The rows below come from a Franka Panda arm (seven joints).
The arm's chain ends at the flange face. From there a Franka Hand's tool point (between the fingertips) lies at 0.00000 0.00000 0.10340 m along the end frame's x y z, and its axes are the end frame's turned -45 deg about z.
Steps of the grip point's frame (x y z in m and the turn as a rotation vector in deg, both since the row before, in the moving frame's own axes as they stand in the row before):
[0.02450, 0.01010, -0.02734, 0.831, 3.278, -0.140]
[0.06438, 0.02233, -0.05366, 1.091, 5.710, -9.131]
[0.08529, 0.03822, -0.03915, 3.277, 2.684, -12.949]
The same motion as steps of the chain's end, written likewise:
[0.02135, -0.00494, -0.02716, 2.906, 1.730, -0.140]
[0.05614, -0.02064, -0.05313, 4.809, 3.266, -9.131]
[0.08894, -0.02583, -0.03887, 4.215, -0.419, -12.949]

